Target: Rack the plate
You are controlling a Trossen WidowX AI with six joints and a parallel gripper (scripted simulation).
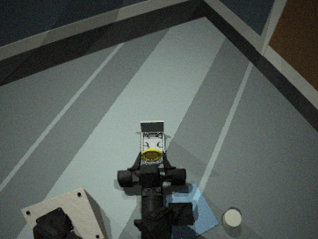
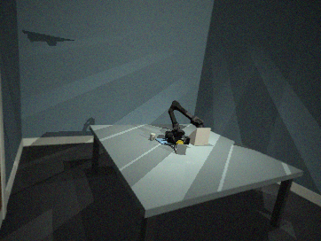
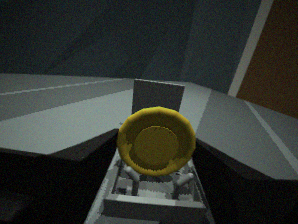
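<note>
My gripper tip is now 10 mm to the left of the plate. The rest, counted from my gripper tip: white cup 100 mm ahead, 270 mm to the right, 20 mm below; then dish rack 10 mm ahead, 20 mm to the left, 20 mm below.
</note>
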